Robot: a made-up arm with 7 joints. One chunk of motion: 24 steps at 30 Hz.
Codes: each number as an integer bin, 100 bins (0 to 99) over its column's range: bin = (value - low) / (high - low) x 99, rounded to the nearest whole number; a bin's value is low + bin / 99 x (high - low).
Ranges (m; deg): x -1.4..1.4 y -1.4..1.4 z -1.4..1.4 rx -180..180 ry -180..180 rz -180..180
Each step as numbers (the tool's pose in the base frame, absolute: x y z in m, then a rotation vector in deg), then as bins.
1 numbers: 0.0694 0.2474 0.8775 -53.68 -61.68 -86.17
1 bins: 52 58 81 35 33 26
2 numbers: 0.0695 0.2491 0.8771 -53.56 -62.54 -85.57
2 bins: 52 58 81 35 32 26
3 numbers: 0.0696 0.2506 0.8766 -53.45 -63.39 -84.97
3 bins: 52 58 80 35 32 26
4 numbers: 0.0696 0.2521 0.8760 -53.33 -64.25 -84.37
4 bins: 52 58 80 35 32 26
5 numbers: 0.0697 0.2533 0.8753 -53.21 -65.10 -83.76
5 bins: 52 58 80 35 32 26
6 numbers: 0.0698 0.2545 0.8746 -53.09 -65.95 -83.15
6 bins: 52 58 80 35 31 27
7 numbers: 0.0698 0.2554 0.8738 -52.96 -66.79 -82.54
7 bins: 52 59 80 35 31 27
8 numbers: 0.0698 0.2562 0.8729 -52.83 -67.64 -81.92
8 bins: 52 59 80 35 31 27
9 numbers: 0.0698 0.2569 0.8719 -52.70 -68.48 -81.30
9 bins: 52 59 80 35 31 27
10 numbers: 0.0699 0.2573 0.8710 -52.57 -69.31 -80.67
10 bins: 52 59 80 35 30 27
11 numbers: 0.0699 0.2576 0.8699 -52.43 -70.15 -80.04
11 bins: 52 59 80 35 30 27
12 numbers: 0.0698 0.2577 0.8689 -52.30 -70.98 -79.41
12 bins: 52 59 80 35 30 28
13 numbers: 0.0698 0.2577 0.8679 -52.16 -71.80 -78.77
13 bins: 52 59 80 35 30 28
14 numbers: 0.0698 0.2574 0.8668 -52.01 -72.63 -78.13
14 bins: 52 59 80 35 30 28
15 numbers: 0.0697 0.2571 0.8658 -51.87 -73.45 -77.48
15 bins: 52 59 80 35 29 28
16 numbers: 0.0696 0.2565 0.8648 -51.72 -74.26 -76.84
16 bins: 52 59 80 35 29 28
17 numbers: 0.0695 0.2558 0.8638 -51.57 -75.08 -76.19
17 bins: 52 59 80 35 29 29
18 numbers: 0.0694 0.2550 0.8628 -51.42 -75.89 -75.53
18 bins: 52 59 80 35 29 29
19 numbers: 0.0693 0.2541 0.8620 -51.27 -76.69 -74.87
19 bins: 52 58 80 35 28 29
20 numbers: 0.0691 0.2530 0.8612 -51.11 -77.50 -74.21
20 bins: 52 58 80 35 28 29
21 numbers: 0.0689 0.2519 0.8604 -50.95 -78.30 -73.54
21 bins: 52 58 80 35 28 29
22 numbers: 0.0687 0.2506 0.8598 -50.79 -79.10 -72.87
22 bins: 52 58 80 36 28 29
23 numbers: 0.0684 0.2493 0.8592 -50.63 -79.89 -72.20
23 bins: 52 58 80 36 28 30
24 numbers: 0.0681 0.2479 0.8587 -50.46 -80.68 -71.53
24 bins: 52 58 80 36 27 30
